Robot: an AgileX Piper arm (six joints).
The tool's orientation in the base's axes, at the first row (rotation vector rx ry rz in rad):
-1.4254, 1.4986, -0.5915
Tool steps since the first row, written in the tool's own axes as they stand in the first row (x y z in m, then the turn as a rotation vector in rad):
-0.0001, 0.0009, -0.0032, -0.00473, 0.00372, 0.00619
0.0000, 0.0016, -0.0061, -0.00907, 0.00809, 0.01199
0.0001, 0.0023, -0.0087, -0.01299, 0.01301, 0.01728
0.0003, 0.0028, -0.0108, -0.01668, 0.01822, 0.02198
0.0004, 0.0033, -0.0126, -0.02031, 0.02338, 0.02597
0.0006, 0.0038, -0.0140, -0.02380, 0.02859, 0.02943
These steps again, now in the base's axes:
-0.0032, -0.0005, 0.0006, 0.00293, 0.00682, -0.00441
-0.0061, -0.0012, 0.0013, 0.00525, 0.01330, -0.00933
-0.0086, -0.0019, 0.0018, 0.00693, 0.01936, -0.01462
-0.0107, -0.0025, 0.0022, 0.00798, 0.02512, -0.01997
-0.0124, -0.0030, 0.0025, 0.00845, 0.03062, -0.02499
-0.0139, -0.0034, 0.0026, 0.00846, 0.03587, -0.02986

